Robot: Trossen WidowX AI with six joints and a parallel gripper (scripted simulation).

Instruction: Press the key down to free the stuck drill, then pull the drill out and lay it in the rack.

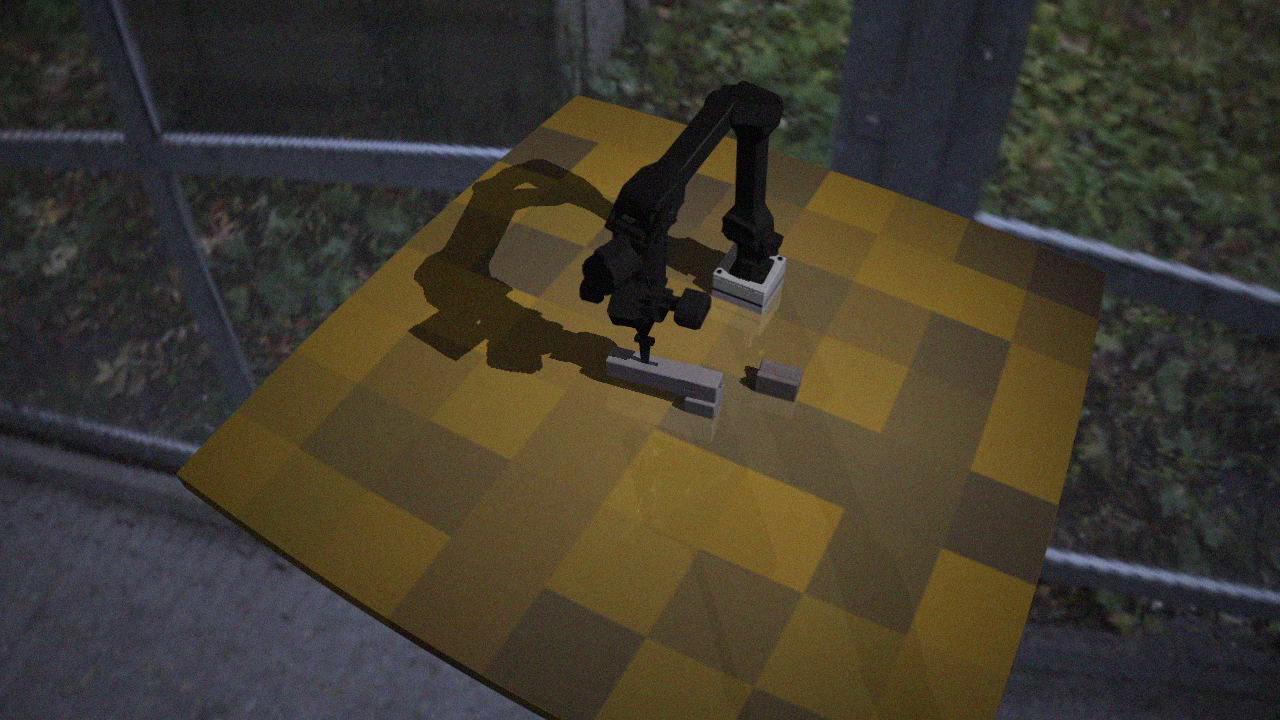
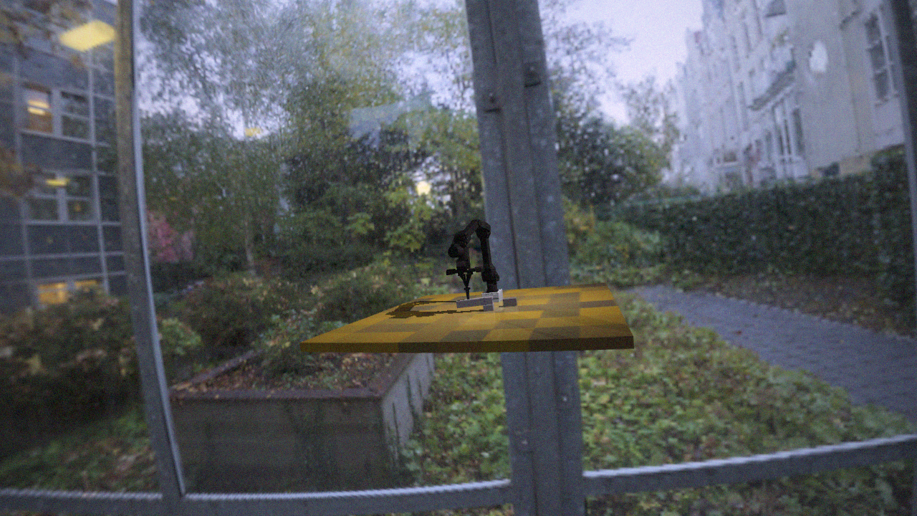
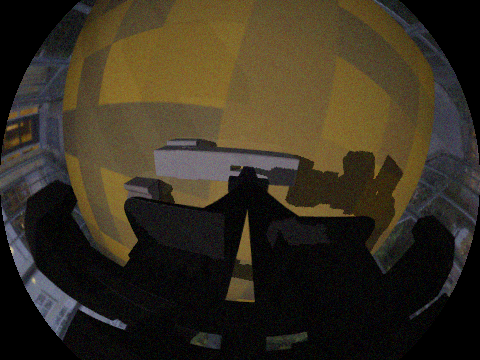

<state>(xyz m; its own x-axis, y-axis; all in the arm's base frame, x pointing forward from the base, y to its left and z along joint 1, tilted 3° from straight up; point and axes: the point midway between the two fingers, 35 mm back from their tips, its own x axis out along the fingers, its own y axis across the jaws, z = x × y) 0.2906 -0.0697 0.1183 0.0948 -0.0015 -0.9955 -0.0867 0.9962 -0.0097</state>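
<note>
Right now my gripper tip is 3 cm above the dark t-shaped key. Also, from my gripper tip: drill 8 cm below, 6 cm to the left, 1 cm behind; then grey block 9 cm below, 4 cm to the left, 1 cm behind; then grey rack 20 cm to the left, 10 cm below, 10 cm behind.
</note>
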